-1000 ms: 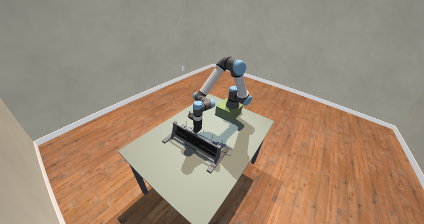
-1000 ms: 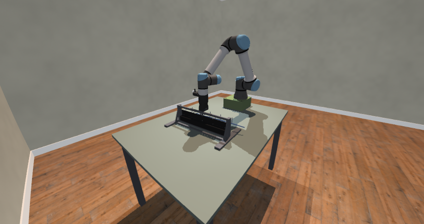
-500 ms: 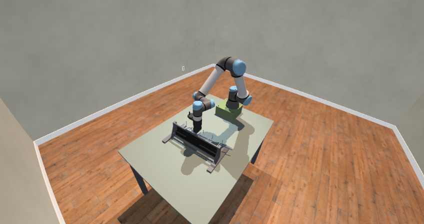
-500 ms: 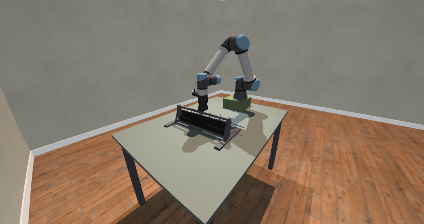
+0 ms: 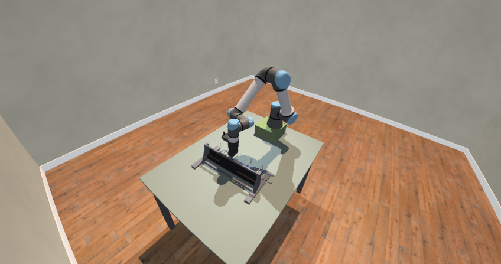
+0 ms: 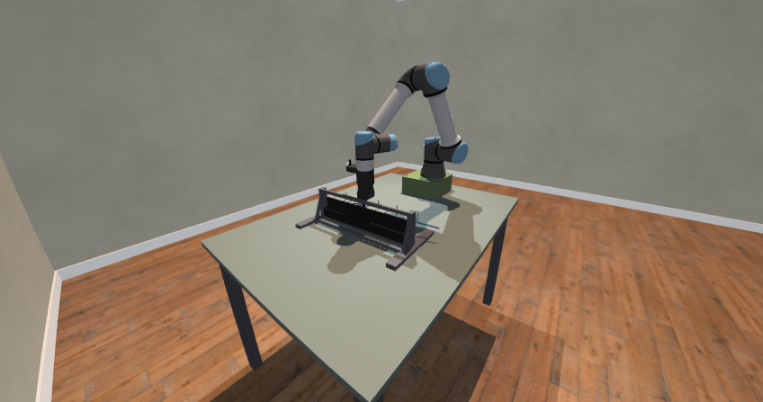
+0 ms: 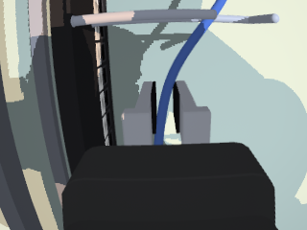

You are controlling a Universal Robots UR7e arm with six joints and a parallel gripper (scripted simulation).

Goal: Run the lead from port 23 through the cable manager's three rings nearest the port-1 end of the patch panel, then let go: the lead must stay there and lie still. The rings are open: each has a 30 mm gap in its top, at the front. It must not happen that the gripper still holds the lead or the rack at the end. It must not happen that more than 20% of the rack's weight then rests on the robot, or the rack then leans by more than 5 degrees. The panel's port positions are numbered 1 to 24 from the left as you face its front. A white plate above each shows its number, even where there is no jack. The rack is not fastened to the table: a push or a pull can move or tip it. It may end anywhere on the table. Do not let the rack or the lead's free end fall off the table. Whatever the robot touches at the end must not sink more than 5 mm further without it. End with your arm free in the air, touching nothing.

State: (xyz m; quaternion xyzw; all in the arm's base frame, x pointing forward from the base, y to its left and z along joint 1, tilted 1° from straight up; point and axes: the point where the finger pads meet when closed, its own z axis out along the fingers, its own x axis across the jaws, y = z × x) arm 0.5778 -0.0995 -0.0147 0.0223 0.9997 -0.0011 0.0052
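Now: the rack 6 cm ahead of my hand, 5 cm to the left of it and 1 cm below it.
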